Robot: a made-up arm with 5 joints.
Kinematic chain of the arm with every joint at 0, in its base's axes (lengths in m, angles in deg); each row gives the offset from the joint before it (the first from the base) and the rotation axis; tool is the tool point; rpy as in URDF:
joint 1: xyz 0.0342 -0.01 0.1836 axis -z
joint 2: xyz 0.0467 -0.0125 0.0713 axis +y
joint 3: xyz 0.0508 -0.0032 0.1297 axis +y
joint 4: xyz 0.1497 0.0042 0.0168 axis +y
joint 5: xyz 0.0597 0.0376 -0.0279 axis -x
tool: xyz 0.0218 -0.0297 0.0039 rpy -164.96 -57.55 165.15
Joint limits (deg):
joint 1: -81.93..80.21
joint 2: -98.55..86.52
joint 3: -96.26..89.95
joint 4: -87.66..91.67
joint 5: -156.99..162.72
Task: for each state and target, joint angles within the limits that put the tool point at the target. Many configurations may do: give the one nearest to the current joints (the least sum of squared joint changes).
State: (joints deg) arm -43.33 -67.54 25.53 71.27 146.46
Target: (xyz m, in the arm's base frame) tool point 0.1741 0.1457 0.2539
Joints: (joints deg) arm -33.68 -14.27 42.79 53.05 142.31
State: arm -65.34 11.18 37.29 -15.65 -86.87
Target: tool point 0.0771 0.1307 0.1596
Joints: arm -65.05 1.85 63.73 8.77 -86.64
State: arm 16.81 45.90 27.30 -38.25 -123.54
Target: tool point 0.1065 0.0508 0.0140
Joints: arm -13.66 74.65 43.09 -32.87 -129.54
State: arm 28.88 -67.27 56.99 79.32 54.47
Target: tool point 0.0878 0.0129 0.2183
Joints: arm -5.81 -32.72 89.95 79.51 65.55
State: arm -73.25 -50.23 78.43 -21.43 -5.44
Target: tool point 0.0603 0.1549 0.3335
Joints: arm -81.93 -76.49 83.06 -19.68 8.53
